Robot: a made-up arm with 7 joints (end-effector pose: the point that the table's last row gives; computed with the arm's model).
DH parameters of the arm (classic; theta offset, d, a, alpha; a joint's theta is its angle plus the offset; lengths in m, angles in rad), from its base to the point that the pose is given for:
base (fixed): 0 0.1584 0 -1.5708
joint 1: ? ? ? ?
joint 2: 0 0.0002 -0.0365 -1.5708
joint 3: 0.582 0 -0.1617 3.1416
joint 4: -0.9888 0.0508 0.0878 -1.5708
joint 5: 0 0.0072 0.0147 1.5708
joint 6: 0 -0.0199 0.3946 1.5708
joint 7: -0.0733 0 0.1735 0
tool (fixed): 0.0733 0.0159 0 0
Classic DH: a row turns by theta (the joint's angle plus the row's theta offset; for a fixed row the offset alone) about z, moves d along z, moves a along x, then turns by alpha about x.
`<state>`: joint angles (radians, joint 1 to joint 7).
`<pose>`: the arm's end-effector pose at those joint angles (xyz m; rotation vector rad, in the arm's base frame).
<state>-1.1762 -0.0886 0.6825 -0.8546 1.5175 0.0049 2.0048</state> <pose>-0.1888 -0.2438 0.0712 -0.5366 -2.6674 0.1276</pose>
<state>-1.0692 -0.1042 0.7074 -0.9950 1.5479 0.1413 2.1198</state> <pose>-0.1749 -0.2322 0.0831 -0.6192 -2.7380 0.2921</pose>
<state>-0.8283 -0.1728 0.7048 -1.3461 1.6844 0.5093 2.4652</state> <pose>-0.1316 -0.1855 0.1191 0.8722 2.9412 -0.6686</pose>
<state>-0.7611 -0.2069 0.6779 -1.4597 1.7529 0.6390 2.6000</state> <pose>-0.1126 -0.1647 0.1331 0.8946 2.7852 -0.6960</pose>
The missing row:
joint 1: 1.5708 0.0739 0.1663 -1.5708
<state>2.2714 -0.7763 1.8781 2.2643 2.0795 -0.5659 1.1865</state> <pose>-0.2469 -0.2918 0.3609 -0.6943 2.8181 -0.3022</pose>
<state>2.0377 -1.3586 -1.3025 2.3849 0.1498 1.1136 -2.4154</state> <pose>-0.1647 -0.3996 0.1889 0.4737 0.0266 2.3772</pose>
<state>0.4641 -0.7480 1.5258 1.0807 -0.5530 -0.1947 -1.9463</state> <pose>0.2348 -0.0191 0.0846 0.7622 0.4047 -1.7025</pose>
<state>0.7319 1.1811 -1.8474 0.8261 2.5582 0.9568 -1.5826</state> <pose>0.1190 0.5297 -0.0307 0.8059 1.7278 0.0583</pose>
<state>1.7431 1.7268 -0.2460 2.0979 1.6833 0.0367 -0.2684</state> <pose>0.3003 0.3863 0.1307 2.2943 0.7345 -0.2639</pose>
